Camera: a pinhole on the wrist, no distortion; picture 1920 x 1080 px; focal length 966.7 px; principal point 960.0 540.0 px. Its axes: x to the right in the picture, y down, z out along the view. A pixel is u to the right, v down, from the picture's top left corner.
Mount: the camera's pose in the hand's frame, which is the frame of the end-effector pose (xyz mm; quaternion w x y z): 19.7 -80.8 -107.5 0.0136 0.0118 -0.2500 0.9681
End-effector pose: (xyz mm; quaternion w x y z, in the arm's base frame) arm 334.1 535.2 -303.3 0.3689 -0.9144 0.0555 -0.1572
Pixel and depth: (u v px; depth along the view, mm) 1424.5 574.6 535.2
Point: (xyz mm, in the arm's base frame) 230.3 1074.7 -360.1
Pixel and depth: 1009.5 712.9 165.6
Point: 351.3 682.5 -186.7
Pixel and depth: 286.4 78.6 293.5
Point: 622.2 698.6 -316.5
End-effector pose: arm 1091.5 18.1 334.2 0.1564 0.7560 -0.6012 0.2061
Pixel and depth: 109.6 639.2 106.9
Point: 1251.2 -35.5 412.5
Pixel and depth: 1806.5 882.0 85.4
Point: 1218.6 119.7 347.7
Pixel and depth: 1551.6 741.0 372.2
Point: 1390.9 174.0 73.4
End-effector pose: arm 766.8 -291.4 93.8 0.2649 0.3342 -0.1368 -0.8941
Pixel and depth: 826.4 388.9 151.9
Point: 663.4 -203.5 41.0
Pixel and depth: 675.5 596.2 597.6
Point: 219.0 -47.7 106.9
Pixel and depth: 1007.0 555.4 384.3
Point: 506.8 -56.5 142.7
